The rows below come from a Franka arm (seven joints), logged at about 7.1 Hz.
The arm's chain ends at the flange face. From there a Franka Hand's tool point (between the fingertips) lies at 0.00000 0.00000 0.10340 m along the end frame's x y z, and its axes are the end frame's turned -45 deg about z.
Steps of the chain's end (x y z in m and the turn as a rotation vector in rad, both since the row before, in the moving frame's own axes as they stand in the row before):
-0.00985 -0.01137 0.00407 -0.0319 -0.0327 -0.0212
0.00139 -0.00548 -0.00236 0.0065 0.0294 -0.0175
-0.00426 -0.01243 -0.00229 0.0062 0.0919 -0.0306
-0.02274 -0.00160 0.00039 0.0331 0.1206 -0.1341
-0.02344 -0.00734 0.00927 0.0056 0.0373 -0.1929
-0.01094 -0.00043 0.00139 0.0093 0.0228 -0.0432
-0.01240 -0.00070 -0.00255 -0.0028 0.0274 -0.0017
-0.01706 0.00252 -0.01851 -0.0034 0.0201 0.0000
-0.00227 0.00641 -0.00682 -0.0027 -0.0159 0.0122
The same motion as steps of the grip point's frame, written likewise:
-0.00365 -0.01501 0.00396 0.0006 -0.0457 -0.0212
0.00750 -0.00124 -0.00241 -0.0162 0.0254 -0.0175
0.01303 -0.00566 -0.00273 -0.0606 0.0694 -0.0306
-0.00335 -0.01160 -0.00042 -0.0619 0.1087 -0.1341
-0.00805 -0.01976 0.00920 -0.0224 0.0303 -0.1929
-0.00506 -0.00710 0.00136 -0.0095 0.0227 -0.0432
-0.00647 -0.00706 -0.00259 -0.0214 0.0174 -0.0017
-0.01262 -0.00856 -0.01853 -0.0166 0.0118 0.0000
-0.00749 0.00195 -0.00683 0.0093 -0.0132 0.0122

